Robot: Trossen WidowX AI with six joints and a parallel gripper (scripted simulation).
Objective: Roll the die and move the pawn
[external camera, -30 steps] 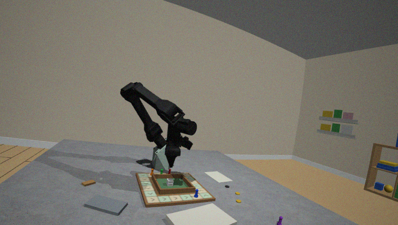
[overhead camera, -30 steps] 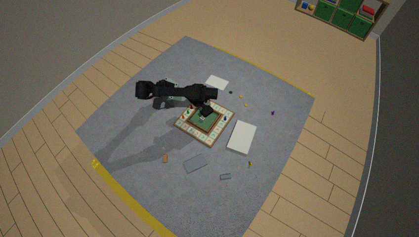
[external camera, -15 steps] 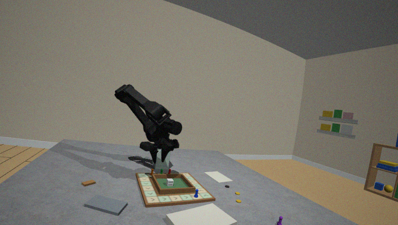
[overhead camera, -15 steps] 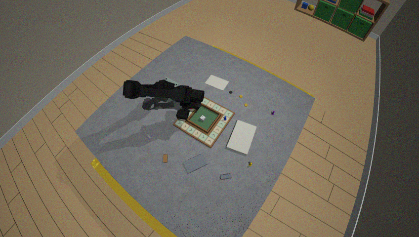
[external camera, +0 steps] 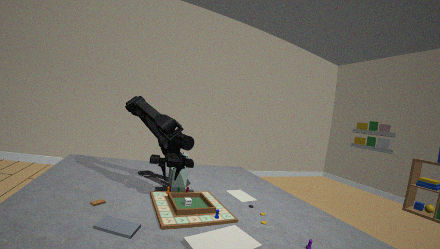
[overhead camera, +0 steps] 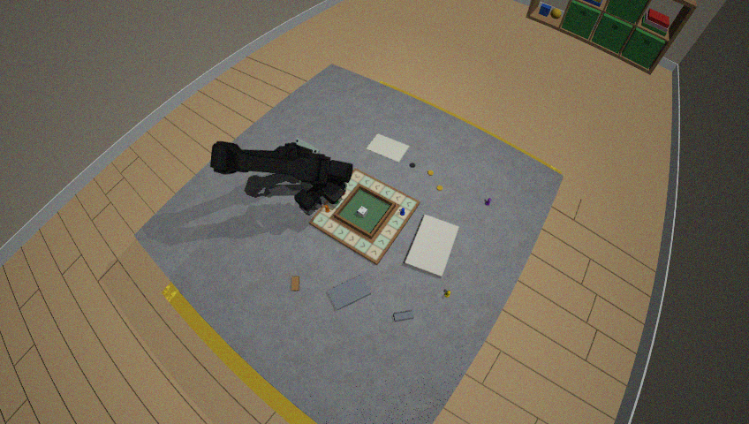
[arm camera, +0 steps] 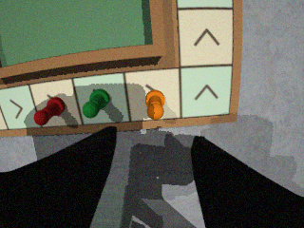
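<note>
My gripper tip is 5 cm above the orange pawn. Also, from my gripper tip: green pawn: 1 cm ahead, 4 cm to the left, 5 cm below; red pawn: 1 cm ahead, 9 cm to the left, 5 cm below; white die: 12 cm ahead, 5 cm to the left, 5 cm below.
</note>
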